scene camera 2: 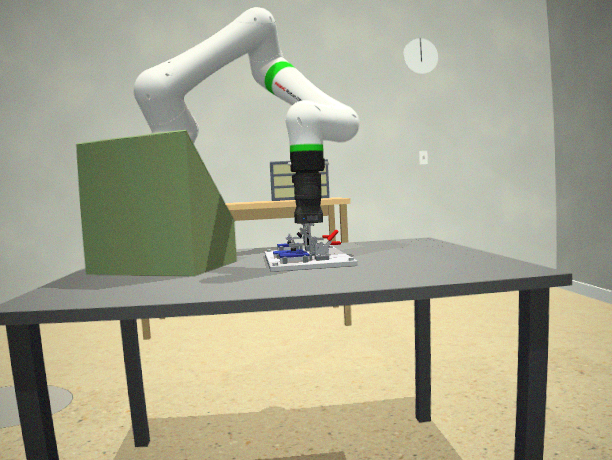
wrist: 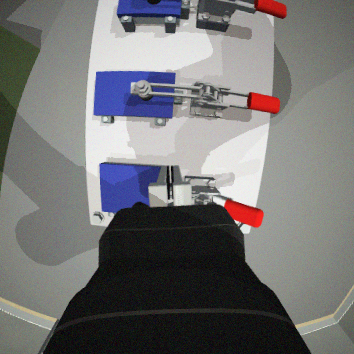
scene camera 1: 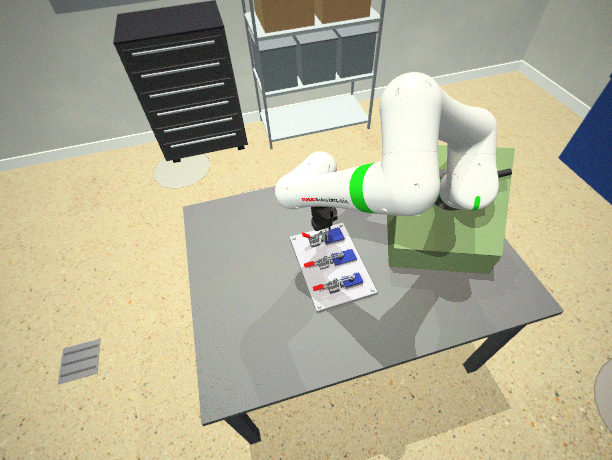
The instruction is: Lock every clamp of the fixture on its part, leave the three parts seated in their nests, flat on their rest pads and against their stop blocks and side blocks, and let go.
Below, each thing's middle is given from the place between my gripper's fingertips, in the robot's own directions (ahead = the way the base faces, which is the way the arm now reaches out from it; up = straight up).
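Counted from my hand: red clamp handle (wrist: 247, 214), 10 mm above, 10 mm to the right, 60 mm ahead; blue part (wrist: 122, 184), 30 mm below, 30 mm to the right, 40 mm behind.
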